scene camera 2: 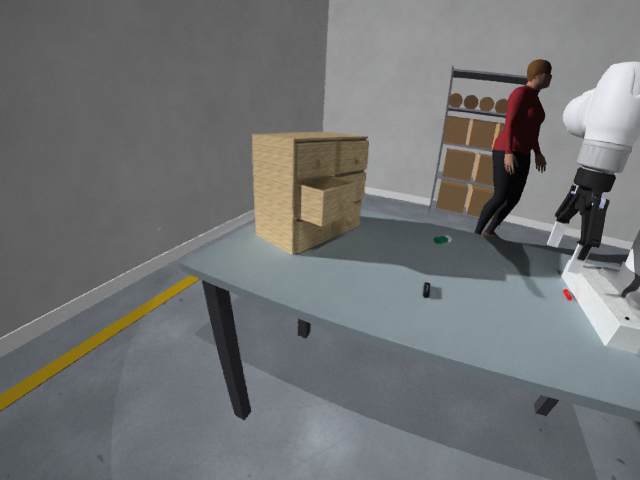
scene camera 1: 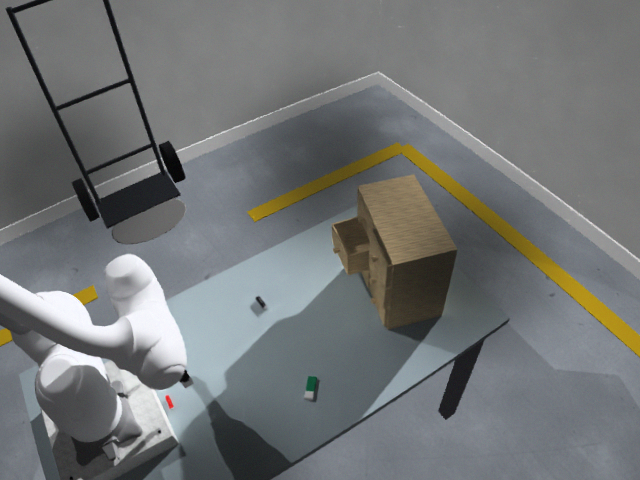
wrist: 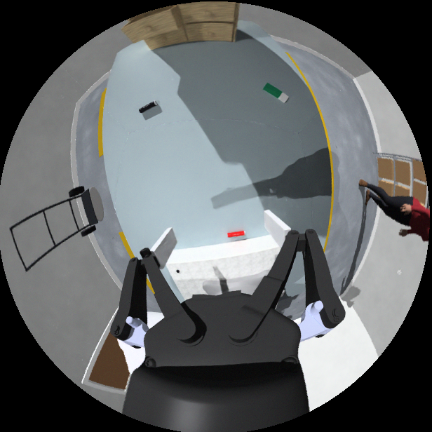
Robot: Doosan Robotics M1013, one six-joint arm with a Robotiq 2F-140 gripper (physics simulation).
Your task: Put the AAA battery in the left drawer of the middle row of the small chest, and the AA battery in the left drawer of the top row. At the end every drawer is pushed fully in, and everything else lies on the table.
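Places are measured from the arm's base along level axes (x ahead, y left, z up), in metres.
Pixels of known places: gripper, fingertip midpoint: (scene camera 2: 561, 257); arm's base at its link origin: (scene camera 1: 101, 422).
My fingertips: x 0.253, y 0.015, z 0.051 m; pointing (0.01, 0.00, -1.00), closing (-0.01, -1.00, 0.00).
Ahead of a thing's pixels: the offset from my fingertips to its top centre. Level surfaces: height alone.
The small wooden chest @[dx +0.700, dy -0.064, dz +0.193 m] (scene camera 1: 408, 219) (scene camera 2: 273, 191) (wrist: 210, 22) stands at the far end of the table. Its middle-row left drawer (scene camera 1: 343, 245) (scene camera 2: 311, 202) is pulled out; both top-row drawers look shut. A small red battery @[dx -0.073, dy -0.031, dz -0.102 m] (scene camera 1: 169, 401) (scene camera 2: 567, 294) (wrist: 236, 233), by its size the AAA, lies beside the robot's base. A larger black battery @[dx +0.307, dy +0.117, dz -0.098 m] (scene camera 1: 260, 302) (scene camera 2: 426, 289) (wrist: 148, 107), by its size the AA, lies towards one long edge. My gripper (scene camera 2: 563, 246) (wrist: 218, 227) is wide open and empty, above the table near the red battery. The arm mostly hides it in scene camera 1.
A green and white block @[dx +0.279, dy -0.210, dz -0.100 m] (scene camera 1: 310, 387) (scene camera 2: 442, 239) (wrist: 275, 92) lies on the table @[dz -0.112 m] (scene camera 1: 289, 341) towards the other long edge. The robot's pale base plate (scene camera 1: 149, 439) (scene camera 2: 610, 315) (wrist: 225, 255) is close to the red battery. A person (scene camera 2: 519, 124) stands beyond the table.
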